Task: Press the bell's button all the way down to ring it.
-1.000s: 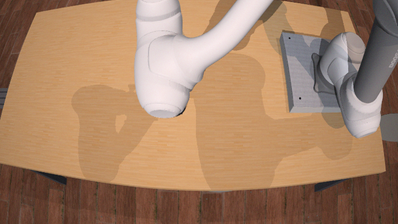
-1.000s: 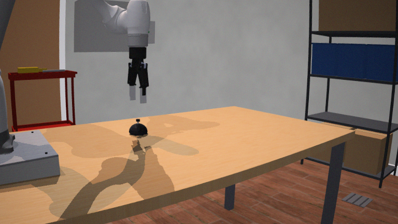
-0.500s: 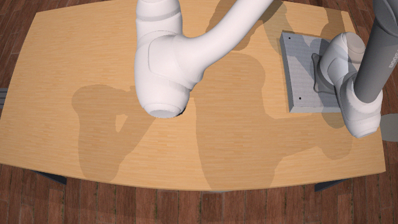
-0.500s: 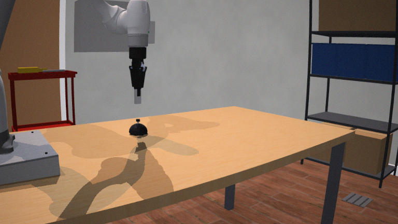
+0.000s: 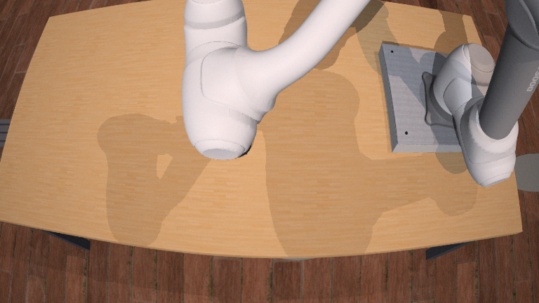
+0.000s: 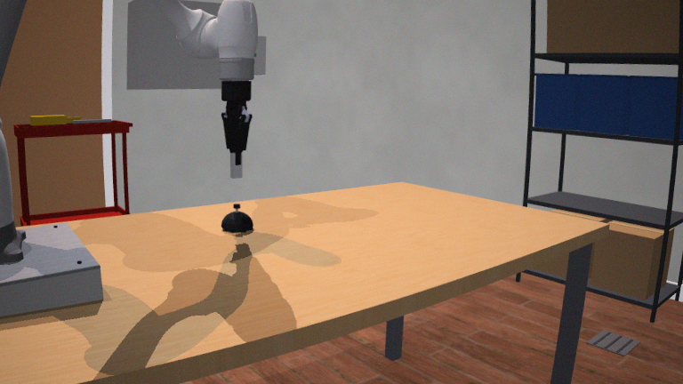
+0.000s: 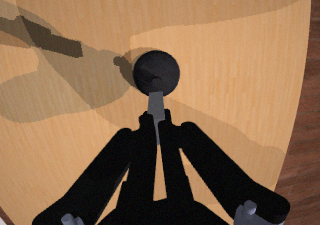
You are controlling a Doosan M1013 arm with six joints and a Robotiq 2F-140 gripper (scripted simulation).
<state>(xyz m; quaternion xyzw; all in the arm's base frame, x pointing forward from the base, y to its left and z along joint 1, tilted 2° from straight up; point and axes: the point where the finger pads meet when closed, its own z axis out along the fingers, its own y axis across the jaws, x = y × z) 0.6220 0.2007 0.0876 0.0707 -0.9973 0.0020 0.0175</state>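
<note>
Right now my hand is 11 cm above the bell button. The rest, counted from my hand: bell 13 cm below.
</note>
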